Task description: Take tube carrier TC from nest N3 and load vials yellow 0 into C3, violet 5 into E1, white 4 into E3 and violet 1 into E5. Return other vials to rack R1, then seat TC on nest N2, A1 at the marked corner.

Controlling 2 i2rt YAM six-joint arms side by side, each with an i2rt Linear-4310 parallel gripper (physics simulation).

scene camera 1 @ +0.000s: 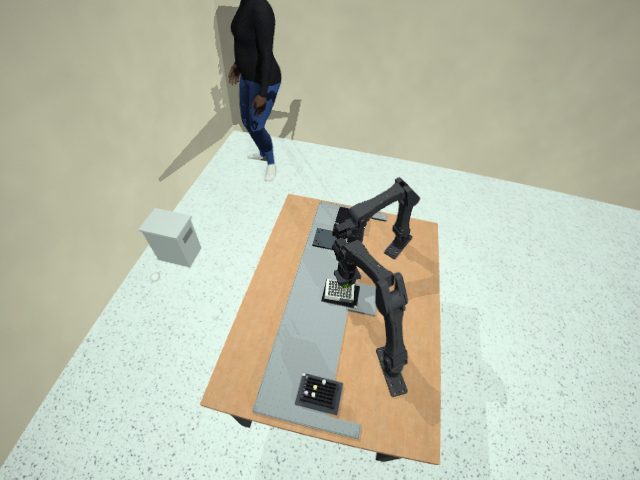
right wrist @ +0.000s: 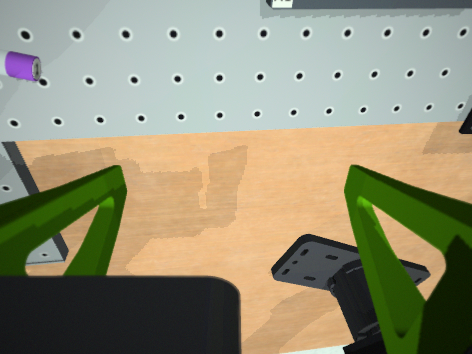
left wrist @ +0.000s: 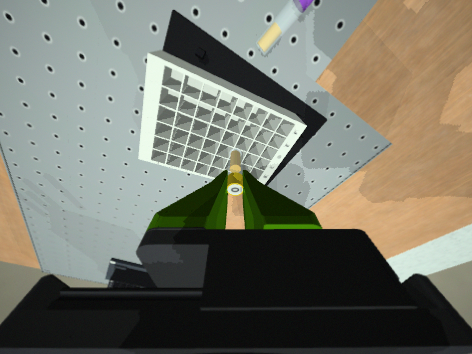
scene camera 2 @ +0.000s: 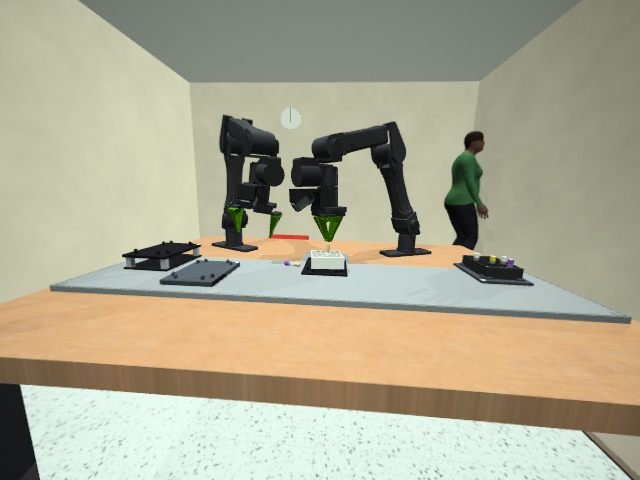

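Seen in the pictures: left gripper, fingertip midpoint: [scene camera 1: 344, 287] [left wrist: 235, 176] [scene camera 2: 328, 241]; right gripper, fingertip midpoint: [right wrist: 235, 177] [scene camera 2: 254, 235]; left arm's base at its link origin: [scene camera 1: 390, 370] [scene camera 2: 405, 253]; right arm's base at its link origin: [scene camera 1: 398, 245] [right wrist: 353, 269] [scene camera 2: 234, 247].
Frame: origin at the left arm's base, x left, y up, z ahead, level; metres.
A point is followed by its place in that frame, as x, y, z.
Note:
The white gridded carrier [scene camera 1: 330, 298] @[-0.354, 0.036, 0.168] [scene camera 2: 326, 262] @[-0.407, 0.046, 0.177] [left wrist: 150, 100] @[-0.415, 0.059, 0.168] sits on a black nest plate [scene camera 2: 309, 271] @[-0.444, 0.018, 0.152] [left wrist: 225, 65] @[-0.437, 0.018, 0.117]. My left gripper [scene camera 1: 346, 285] @[-0.371, 0.086, 0.102] [scene camera 2: 328, 240] @[-0.371, 0.086, 0.102] [left wrist: 235, 176] @[-0.371, 0.086, 0.102] is shut on an upright yellow-capped vial [scene camera 2: 328, 248] @[-0.372, 0.066, 0.108] [left wrist: 235, 189] @[-0.370, 0.100, 0.102] over the carrier; its lower end is at the wells, but which well and how deep I cannot tell. My right gripper [scene camera 2: 254, 234] @[-0.566, 0.095, -0.001] [right wrist: 235, 177] @[-0.566, 0.095, -0.001] is wide open and empty, left of the carrier in scene camera 2. A violet-capped vial [scene camera 2: 292, 263] @[-0.471, 0.022, 0.079] [left wrist: 285, 22] @[-0.468, 0.025, 0.074] [right wrist: 22, 66] @[-0.486, 0.025, 0.064] lies on the pegboard beside the nest. The dark rack [scene camera 2: 485, 269] @[-0.039, 0.043, 0.339] holds several vials.
A flat dark plate with pegs [scene camera 1: 323, 238] @[-0.709, 0.025, 0.115] [scene camera 2: 201, 272] @[-0.706, 0.025, 0.103] and a raised black two-level stand [scene camera 2: 162, 250] @[-0.812, 0.053, -0.047] are at the left in scene camera 2. A red bar [scene camera 2: 290, 237] lies behind the right gripper. The right arm's base [right wrist: 312, 260] @[-0.573, 0.010, -0.215] shows in the right wrist view.

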